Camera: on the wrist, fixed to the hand. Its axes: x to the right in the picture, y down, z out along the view.
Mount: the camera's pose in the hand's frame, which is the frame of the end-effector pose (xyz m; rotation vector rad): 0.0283 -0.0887 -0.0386 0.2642 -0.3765 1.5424
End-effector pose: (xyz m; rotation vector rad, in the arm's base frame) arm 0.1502 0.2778 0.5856 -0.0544 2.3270 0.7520
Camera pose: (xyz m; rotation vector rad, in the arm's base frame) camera 0.1262 0.1880 0.5466 1.9455 1.7179 0.9372
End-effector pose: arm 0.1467 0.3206 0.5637 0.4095 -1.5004 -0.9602
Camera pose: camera 0.1530 0.2348 0.5112 -0.7569 -1.6954 0.4214
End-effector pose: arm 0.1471 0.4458 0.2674 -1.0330 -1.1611 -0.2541
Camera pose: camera 0.1262 0.3770 0.3380 -1.4739 -0.4137 1.3060
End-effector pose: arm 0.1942 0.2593 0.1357 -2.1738 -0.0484 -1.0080
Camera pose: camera 0.1607 0.2930 0.2246 -1.4297 1.0641 0.2861
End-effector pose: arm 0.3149 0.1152 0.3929 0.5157 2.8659 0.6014
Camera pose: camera 0.2533 0.0355 0.3883 2.5026 1.6830 0.1664
